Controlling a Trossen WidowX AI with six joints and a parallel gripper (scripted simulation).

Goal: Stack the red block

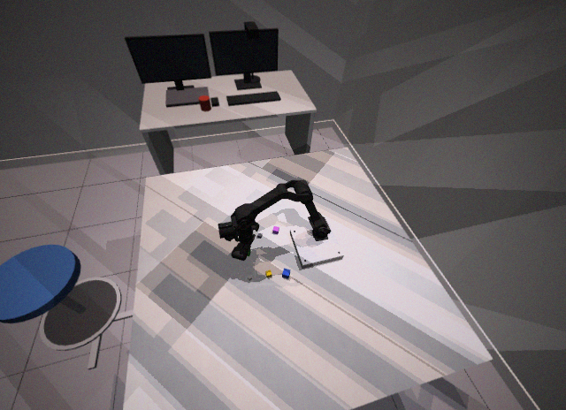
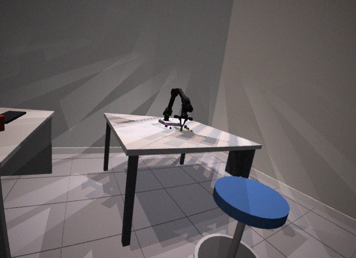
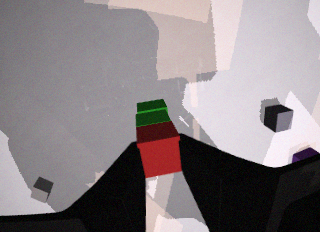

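Now: gripper tip right at the red block. From my gripper tip the other things lie so: yellow block 80 mm behind, 120 mm to the left, 40 mm below; then blue block 160 mm behind, 140 mm to the left, 30 mm below; then purple block 160 mm behind, 100 mm to the right, 40 mm below.
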